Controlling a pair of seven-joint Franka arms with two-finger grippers.
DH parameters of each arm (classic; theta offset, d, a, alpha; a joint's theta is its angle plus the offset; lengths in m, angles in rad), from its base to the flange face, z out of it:
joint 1: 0 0.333 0 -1.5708
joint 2: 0 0 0 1.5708
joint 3: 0 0.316 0.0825 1.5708
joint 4: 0 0 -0.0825 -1.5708
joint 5: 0 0.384 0 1.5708
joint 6: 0 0 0.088 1.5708
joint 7: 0 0.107 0 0
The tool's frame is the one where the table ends.
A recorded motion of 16 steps. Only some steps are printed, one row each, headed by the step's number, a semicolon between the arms.
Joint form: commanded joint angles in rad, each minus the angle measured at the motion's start. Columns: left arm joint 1, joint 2, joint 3, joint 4, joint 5, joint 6, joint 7; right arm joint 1, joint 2, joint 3, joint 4, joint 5, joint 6, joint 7.
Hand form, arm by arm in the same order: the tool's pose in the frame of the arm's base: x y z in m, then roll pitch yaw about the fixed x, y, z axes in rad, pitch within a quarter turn. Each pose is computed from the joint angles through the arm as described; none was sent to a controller.
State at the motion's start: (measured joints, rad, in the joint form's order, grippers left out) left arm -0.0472 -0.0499 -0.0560 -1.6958 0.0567 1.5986 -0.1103; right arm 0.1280 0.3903 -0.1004 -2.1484 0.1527 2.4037 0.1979
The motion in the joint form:
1: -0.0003 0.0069 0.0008 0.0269 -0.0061 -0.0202 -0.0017; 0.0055 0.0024 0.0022 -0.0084 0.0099 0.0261 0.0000
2: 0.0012 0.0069 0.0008 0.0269 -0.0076 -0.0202 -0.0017; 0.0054 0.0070 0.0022 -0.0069 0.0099 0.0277 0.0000
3: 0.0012 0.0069 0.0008 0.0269 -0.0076 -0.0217 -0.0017; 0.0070 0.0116 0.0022 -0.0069 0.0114 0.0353 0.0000
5: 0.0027 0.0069 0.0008 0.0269 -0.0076 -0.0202 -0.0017; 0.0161 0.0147 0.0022 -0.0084 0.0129 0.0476 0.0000
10: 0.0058 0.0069 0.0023 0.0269 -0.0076 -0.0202 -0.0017; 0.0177 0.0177 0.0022 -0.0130 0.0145 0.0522 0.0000
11: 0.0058 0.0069 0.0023 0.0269 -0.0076 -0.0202 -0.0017; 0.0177 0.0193 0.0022 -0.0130 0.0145 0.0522 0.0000
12: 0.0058 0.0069 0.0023 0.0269 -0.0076 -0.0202 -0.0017; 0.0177 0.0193 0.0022 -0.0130 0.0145 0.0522 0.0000
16: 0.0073 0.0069 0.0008 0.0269 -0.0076 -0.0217 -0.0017; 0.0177 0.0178 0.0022 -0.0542 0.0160 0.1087 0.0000
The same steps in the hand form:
1: 0.5373 -0.0506 0.6025 -3.0836 0.0414 0.0090; 0.5544 0.0194 0.2051 -3.1122 0.1272 -0.2849
2: 0.5374 -0.0499 0.6025 -3.0851 0.0415 0.0105; 0.5546 0.0193 0.2032 -3.1133 0.1284 -0.2852
3: 0.5372 -0.0499 0.6024 -3.0850 0.0430 0.0106; 0.5549 0.0200 0.2012 -3.1129 0.1254 -0.2851
5: 0.5374 -0.0491 0.6025 -3.0851 0.0415 0.0120; 0.5551 0.0248 0.1999 -3.1115 0.1178 -0.2778
10: 0.5376 -0.0466 0.6025 -3.0852 0.0415 0.0166; 0.5534 0.0254 0.1970 -3.1125 0.1206 -0.2781
11: 0.5376 -0.0466 0.6025 -3.0852 0.0415 0.0166; 0.5532 0.0254 0.1961 -3.1132 0.1220 -0.2782
12: 0.5376 -0.0466 0.6025 -3.0852 0.0415 0.0166; 0.5532 0.0254 0.1961 -3.1132 0.1220 -0.2782
16: 0.5375 -0.0466 0.6024 -3.0850 0.0430 0.0167; 0.5435 0.0231 0.1869 -3.1146 0.1044 -0.2840

